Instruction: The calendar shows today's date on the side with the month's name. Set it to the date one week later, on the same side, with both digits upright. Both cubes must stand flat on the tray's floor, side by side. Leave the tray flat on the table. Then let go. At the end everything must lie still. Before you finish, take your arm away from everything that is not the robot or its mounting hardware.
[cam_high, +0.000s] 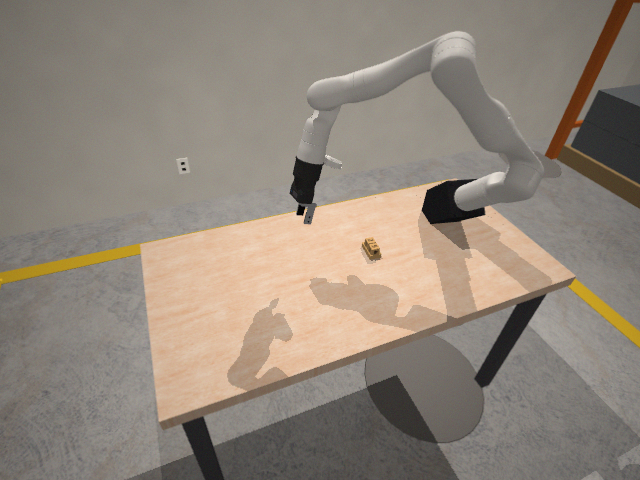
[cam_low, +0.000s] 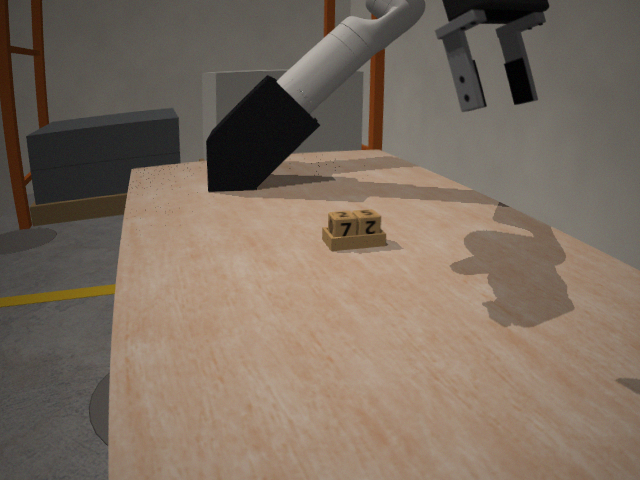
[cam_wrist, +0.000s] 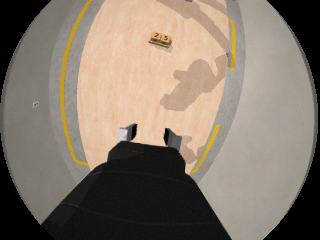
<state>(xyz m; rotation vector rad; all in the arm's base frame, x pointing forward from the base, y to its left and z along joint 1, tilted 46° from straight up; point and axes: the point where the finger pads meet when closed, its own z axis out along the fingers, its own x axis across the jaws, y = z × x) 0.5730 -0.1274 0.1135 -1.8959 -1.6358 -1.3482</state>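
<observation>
Now: hand 250 mm past the wooden tray and 220 mm above it.
</observation>
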